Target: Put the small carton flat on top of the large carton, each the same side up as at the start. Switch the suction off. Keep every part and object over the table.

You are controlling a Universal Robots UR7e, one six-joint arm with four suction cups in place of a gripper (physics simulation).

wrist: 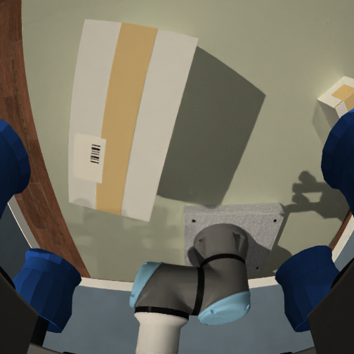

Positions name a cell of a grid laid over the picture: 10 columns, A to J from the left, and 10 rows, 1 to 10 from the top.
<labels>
My suction head (B8): 0.12 m from the lens. A large carton (D3): 0.31 m from the lens. The marked spots on the large carton and my suction head are 0.26 m apart.
</labels>
